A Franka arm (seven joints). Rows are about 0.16 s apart.
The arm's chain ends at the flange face. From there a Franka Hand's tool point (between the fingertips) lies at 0.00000 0.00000 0.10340 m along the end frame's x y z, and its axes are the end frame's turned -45 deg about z.
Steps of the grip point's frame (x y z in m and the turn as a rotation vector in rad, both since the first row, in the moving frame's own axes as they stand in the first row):
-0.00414 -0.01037 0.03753 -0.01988 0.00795 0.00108
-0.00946 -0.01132 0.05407 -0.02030 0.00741 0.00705
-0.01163 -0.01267 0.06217 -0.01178 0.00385 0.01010
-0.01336 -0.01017 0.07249 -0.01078 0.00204 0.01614
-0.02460 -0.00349 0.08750 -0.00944 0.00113 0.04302
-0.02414 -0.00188 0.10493 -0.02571 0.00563 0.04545
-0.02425 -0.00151 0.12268 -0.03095 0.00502 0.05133
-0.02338 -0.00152 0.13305 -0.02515 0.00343 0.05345
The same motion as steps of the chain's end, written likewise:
-0.01229 -0.00528 0.03755 -0.00844 0.01968 0.00108
-0.01672 -0.00226 0.05409 -0.00911 0.01959 0.00705
-0.01832 -0.00132 0.06218 -0.00561 0.01105 0.01010
-0.01757 0.00161 0.07250 -0.00618 0.00907 0.01614
-0.02062 0.01430 0.08750 -0.00588 0.00747 0.04302
-0.02066 0.01422 0.10497 -0.01420 0.02216 0.04545
-0.02079 0.01412 0.12273 -0.01834 0.02543 0.05133
-0.01965 0.01381 0.13308 -0.01536 0.02021 0.05345

